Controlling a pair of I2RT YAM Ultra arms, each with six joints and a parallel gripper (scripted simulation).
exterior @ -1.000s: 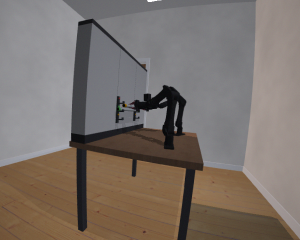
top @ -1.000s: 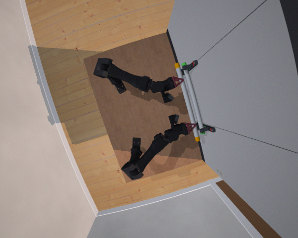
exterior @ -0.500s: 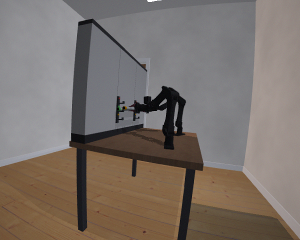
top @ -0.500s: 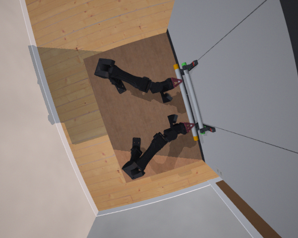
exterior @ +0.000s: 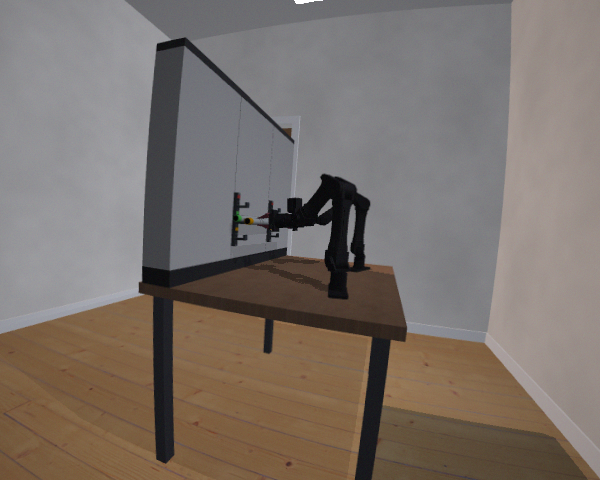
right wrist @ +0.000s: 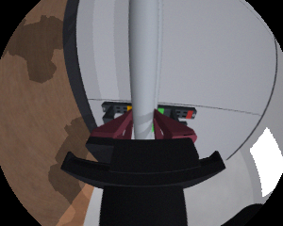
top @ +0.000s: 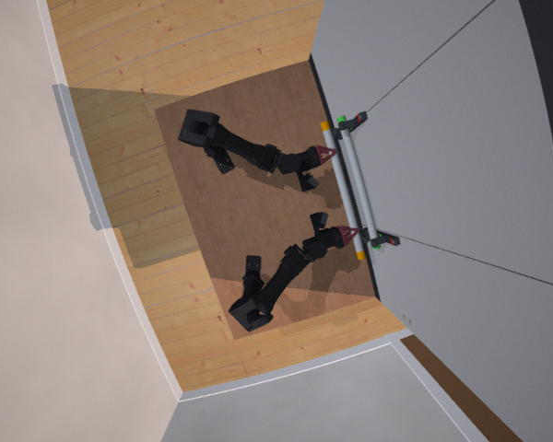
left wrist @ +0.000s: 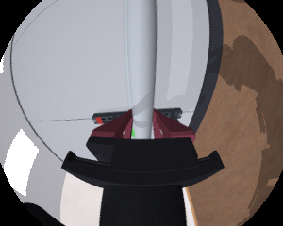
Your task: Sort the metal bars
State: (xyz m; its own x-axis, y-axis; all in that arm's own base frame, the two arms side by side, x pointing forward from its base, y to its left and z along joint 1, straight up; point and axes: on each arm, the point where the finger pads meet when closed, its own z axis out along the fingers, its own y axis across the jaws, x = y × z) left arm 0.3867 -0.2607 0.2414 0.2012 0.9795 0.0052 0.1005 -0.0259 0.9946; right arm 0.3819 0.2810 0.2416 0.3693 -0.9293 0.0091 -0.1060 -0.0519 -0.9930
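Now: right hand 15 cm to the right of the metal bar. The rest, counted from my right hand: green-ended bar: 16 cm to the left, 6 cm ahead, 1 cm above; then grey wall panel: 18 cm to the left, 18 cm above, 15 cm ahead.
The green-ended bar is 70 mm ahead of my left hand, 130 mm to the right of it and 10 mm above it. Round my left hand: metal bar (10 mm ahead, 150 mm to the right); grey wall panel (170 mm ahead, 120 mm to the right, 180 mm above).
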